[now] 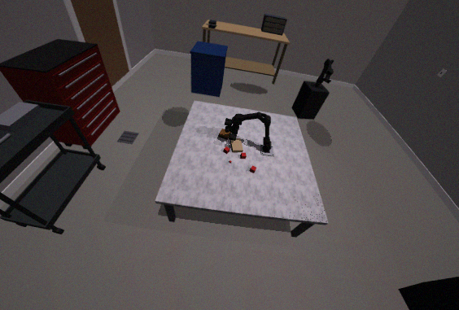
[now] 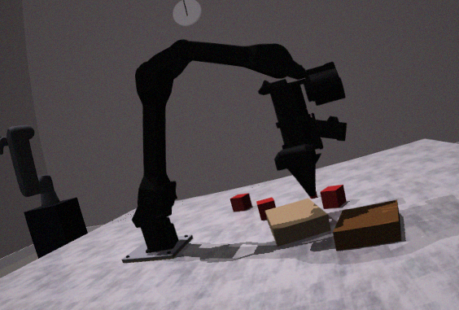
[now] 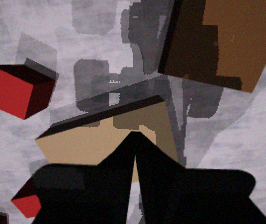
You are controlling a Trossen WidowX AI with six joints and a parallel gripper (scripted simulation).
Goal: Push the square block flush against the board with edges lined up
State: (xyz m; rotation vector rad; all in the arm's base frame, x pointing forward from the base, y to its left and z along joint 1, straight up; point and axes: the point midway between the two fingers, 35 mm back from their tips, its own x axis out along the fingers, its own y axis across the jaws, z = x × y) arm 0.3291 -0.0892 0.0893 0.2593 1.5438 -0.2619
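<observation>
Now: gripper tip 4 cm past the tan board, 4 cm to the right of it and 5 cm above it. From my gripper tip the other things lie so: square block: 6 cm ahead, 11 cm to the right, 5 cm below.
</observation>
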